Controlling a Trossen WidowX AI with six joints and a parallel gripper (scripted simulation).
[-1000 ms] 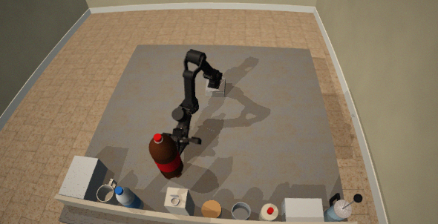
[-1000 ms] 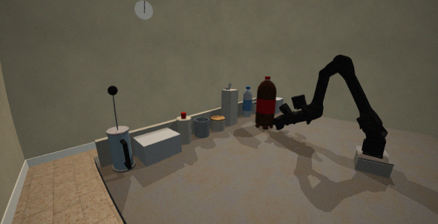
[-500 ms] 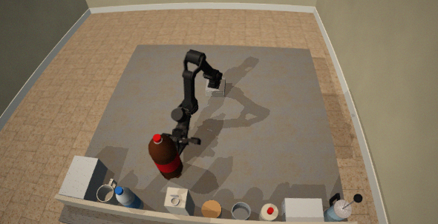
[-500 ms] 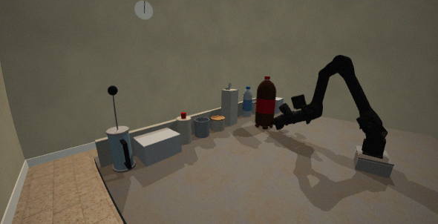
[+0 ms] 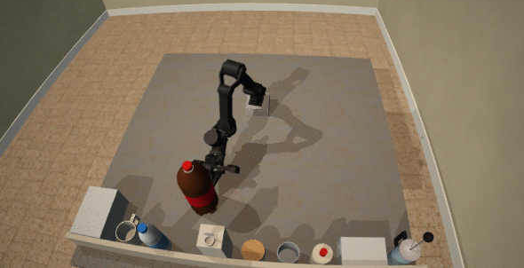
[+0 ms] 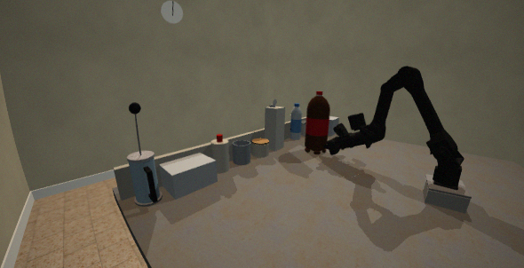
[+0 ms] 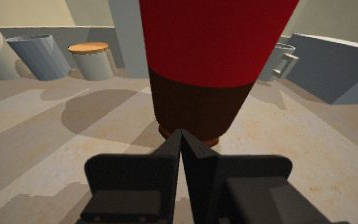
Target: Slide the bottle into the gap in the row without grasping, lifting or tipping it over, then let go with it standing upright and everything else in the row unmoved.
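Now: the brown cola bottle 80 mm ahead of my hand, 10 mm to the right of it and 100 mm above it. Also, from my hand: wood-lidded jar (230 mm ahead, 230 mm to the left, 20 mm below); then grey cup (220 mm ahead, 340 mm to the left, 30 mm below); then blue-capped water bottle (300 mm ahead, 110 mm to the right, 50 mm above).
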